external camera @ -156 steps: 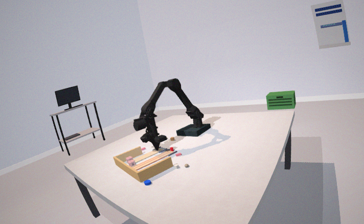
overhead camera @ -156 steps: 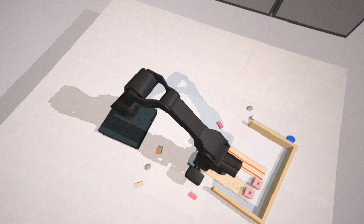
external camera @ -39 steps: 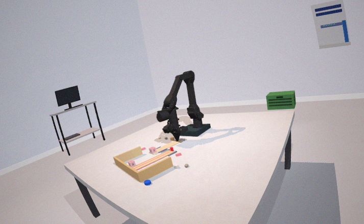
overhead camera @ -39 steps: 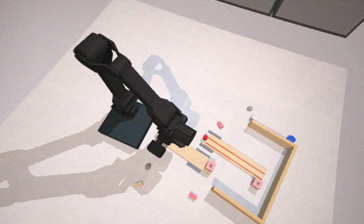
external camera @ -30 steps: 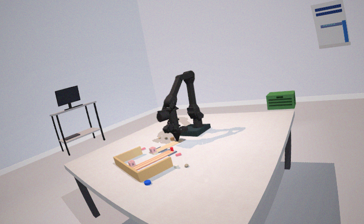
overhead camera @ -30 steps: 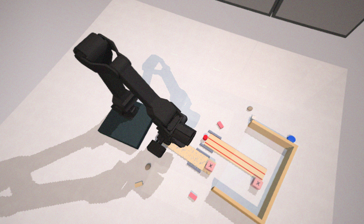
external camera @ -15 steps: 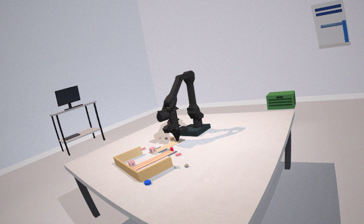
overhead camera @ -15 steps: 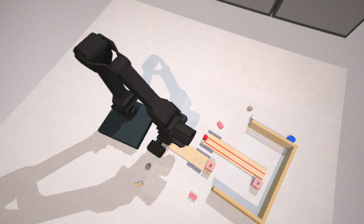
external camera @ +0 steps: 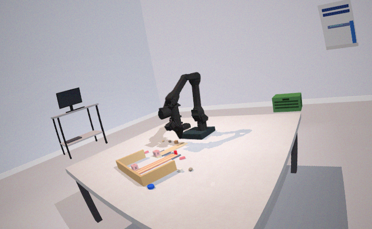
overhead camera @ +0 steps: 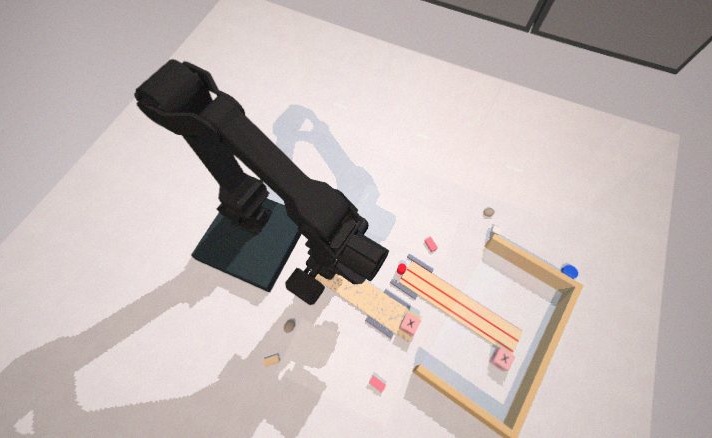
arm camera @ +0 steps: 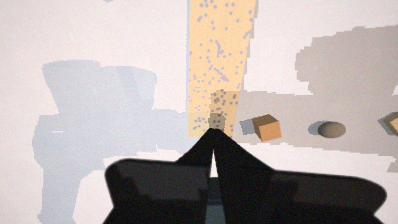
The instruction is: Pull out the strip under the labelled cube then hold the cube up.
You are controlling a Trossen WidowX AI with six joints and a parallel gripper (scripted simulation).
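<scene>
Right now my gripper tip is 2 cm past the orange cube, 6 cm to the left of it and 3 cm above it. From my gripper tip the other things lie so: blue disc (46 cm ahead, 22 cm to the left, 4 cm below).
</scene>
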